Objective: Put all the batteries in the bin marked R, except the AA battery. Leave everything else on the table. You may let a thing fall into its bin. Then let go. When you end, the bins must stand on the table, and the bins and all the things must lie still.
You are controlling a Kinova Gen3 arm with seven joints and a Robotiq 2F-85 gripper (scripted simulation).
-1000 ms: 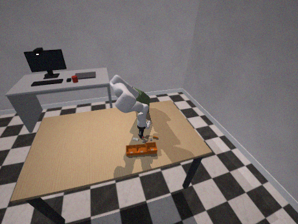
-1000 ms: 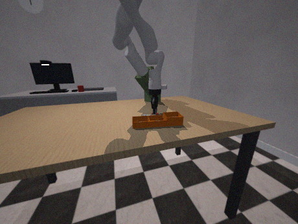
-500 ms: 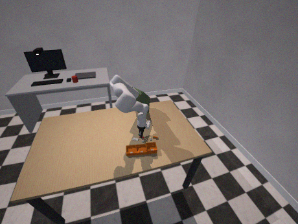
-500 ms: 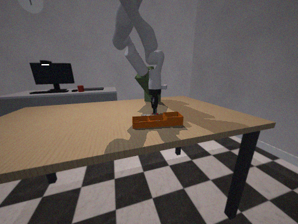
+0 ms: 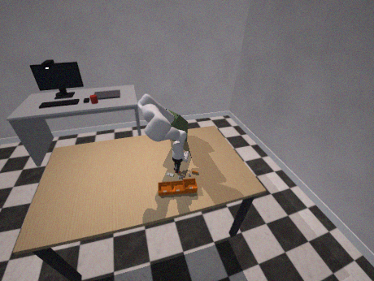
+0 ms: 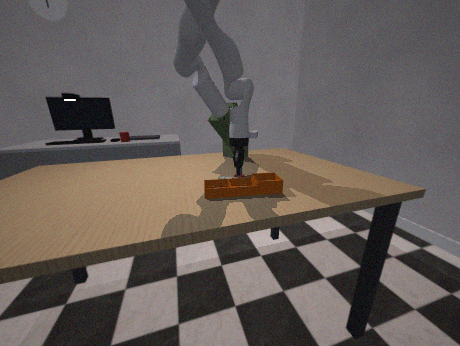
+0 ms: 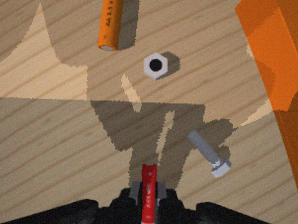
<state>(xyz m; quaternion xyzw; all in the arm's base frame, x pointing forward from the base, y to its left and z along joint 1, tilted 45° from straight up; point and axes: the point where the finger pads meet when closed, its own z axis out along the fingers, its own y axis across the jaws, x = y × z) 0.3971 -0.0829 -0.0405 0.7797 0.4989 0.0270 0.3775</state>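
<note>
Now: hand 50 mm short of the grey bolt and 20 mm above it. Also, from my hand: grey hex nut: 70 mm to the left, 50 mm ahead, 20 mm below; then thin red battery: 20 mm below; then white domino tile: 60 mm to the right, 20 mm below.
</note>
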